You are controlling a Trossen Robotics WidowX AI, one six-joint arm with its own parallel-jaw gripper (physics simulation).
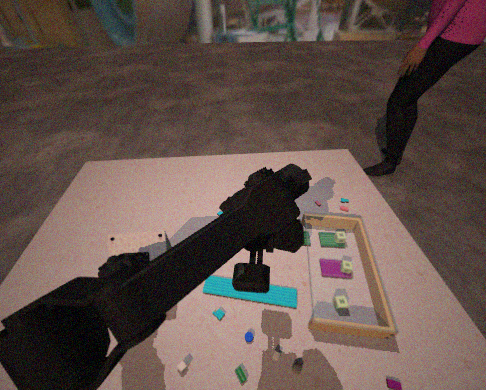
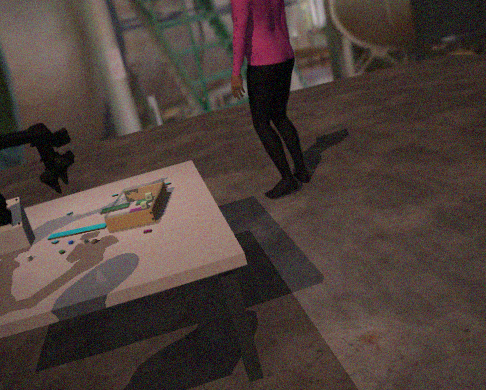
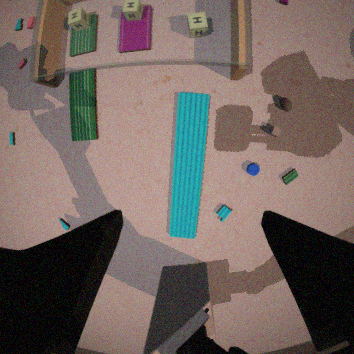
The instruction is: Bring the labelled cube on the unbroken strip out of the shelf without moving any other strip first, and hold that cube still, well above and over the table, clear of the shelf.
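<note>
The low wooden-walled shelf [image 1: 352,327] [image 2: 132,219] [image 3: 242,35] stands on the table. Inside, one pale H-labelled cube [image 1: 340,237] [image 3: 77,19] sits at the end of a short green piece [image 1: 327,240] [image 3: 83,40]; another green piece [image 3: 83,105] lies outside, across a gap. A second cube [image 1: 346,267] [image 3: 132,9] sits on the magenta strip [image 1: 330,268] [image 3: 135,37]. A third cube [image 1: 341,302] [image 3: 197,24] stands without a strip under it. The long cyan strip [image 1: 282,295] [image 2: 77,231] [image 3: 190,165] lies outside the shelf. My gripper [image 1: 270,260] [image 2: 63,187] [image 3: 193,218] is open and empty, high above the table.
A blue disc [image 1: 249,336] [image 3: 253,169], a small cyan bit [image 1: 218,314] [image 3: 224,212] and a small green bit [image 1: 241,373] [image 3: 290,176] lie beside the cyan strip. A magenta bit [image 1: 393,383] [image 2: 147,231] lies outside the shelf. A person [image 1: 405,95] [image 2: 270,95] stands beyond the table.
</note>
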